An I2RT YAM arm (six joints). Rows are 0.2 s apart.
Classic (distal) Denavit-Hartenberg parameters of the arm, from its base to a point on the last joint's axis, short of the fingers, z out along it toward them. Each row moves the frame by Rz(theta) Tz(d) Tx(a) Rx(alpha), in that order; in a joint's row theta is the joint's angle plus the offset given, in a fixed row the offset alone. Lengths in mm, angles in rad.
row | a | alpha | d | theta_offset
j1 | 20 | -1.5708 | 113.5 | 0
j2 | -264 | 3.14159 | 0 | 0
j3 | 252.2 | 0 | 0 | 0.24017
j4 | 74 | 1.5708 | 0 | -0.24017
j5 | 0 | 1.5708 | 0 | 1.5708
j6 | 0 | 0 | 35.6 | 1.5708
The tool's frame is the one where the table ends.
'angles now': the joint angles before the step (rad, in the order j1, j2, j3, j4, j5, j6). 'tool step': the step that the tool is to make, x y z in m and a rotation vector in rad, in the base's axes. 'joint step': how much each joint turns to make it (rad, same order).
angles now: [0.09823 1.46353 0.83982 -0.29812 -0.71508 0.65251]
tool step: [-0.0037 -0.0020 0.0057 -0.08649 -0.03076 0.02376]
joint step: [-0.00011 -0.02014 0.02047 -0.07732 0.05792 -0.09281]
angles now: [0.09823 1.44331 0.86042 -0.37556 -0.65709 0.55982]
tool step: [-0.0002 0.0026 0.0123 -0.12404 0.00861 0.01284]
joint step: [0.02023 -0.00297 0.07116 -0.13823 0.10644 -0.07400]
